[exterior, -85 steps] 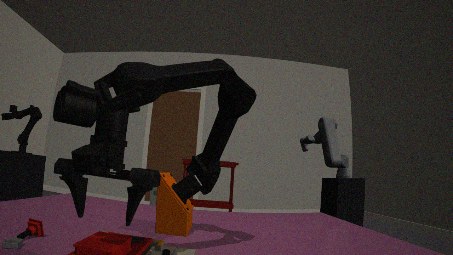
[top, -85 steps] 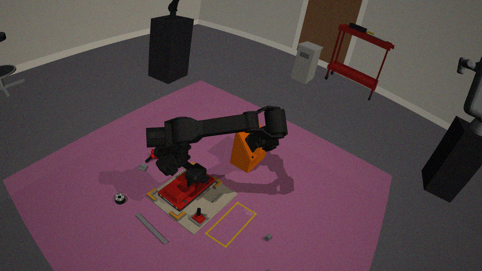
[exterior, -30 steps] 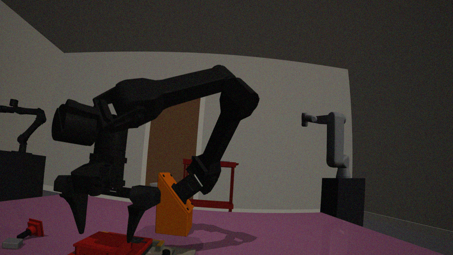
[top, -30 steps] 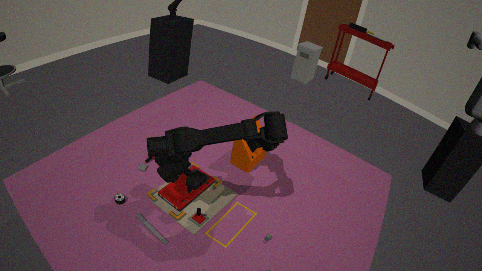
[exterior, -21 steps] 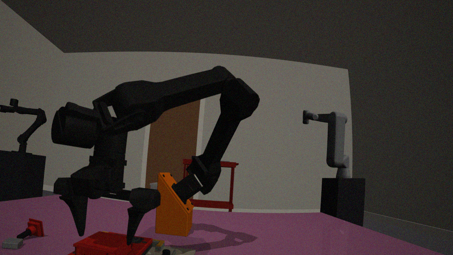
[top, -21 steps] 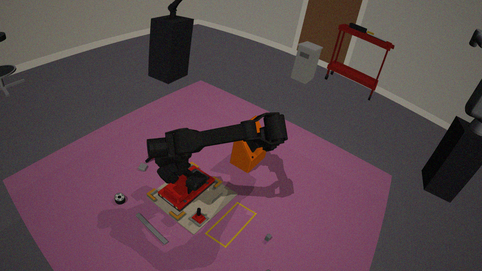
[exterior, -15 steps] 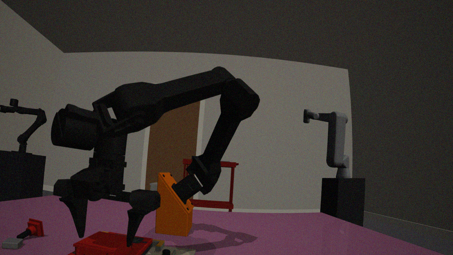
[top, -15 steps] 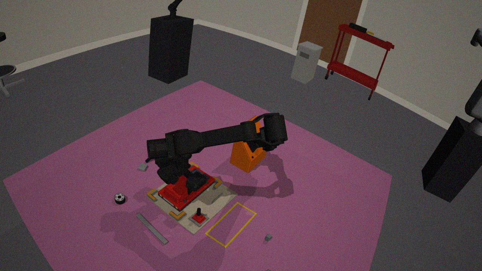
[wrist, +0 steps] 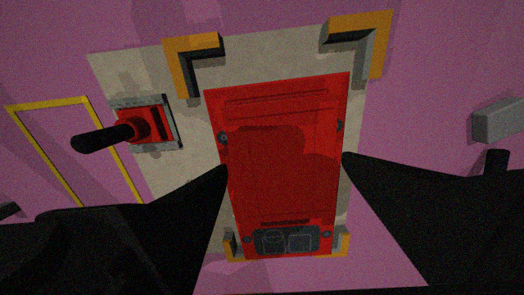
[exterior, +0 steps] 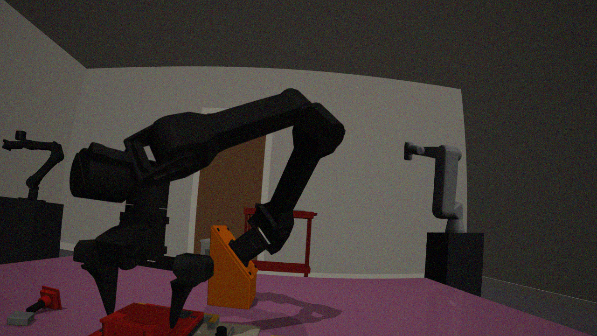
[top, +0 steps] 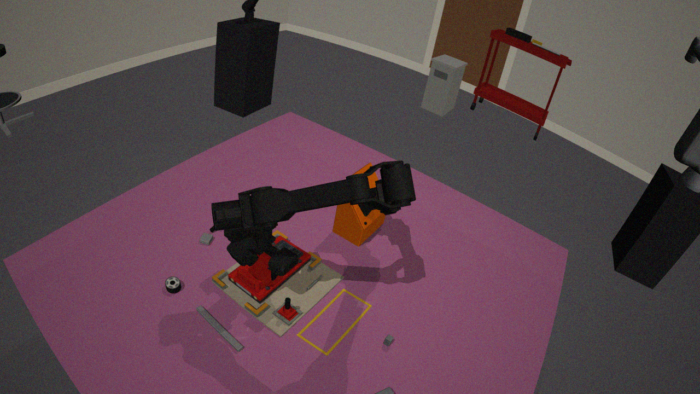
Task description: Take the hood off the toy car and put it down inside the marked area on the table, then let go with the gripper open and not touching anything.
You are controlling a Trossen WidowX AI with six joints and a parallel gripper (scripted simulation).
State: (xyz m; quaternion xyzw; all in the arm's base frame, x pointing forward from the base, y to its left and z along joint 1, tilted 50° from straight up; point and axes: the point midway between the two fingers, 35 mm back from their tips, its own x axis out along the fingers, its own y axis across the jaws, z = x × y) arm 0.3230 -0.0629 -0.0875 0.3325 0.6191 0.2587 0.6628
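Now: gripper tip right at the red hood. From my gripper tip the other things lie so: black wheel 17 cm ahead, 15 cm to the right, 3 cm below; beige base plate 3 cm below, 2 cm to the left, 2 cm behind; grey engine block 1 cm to the left, 1 cm below.
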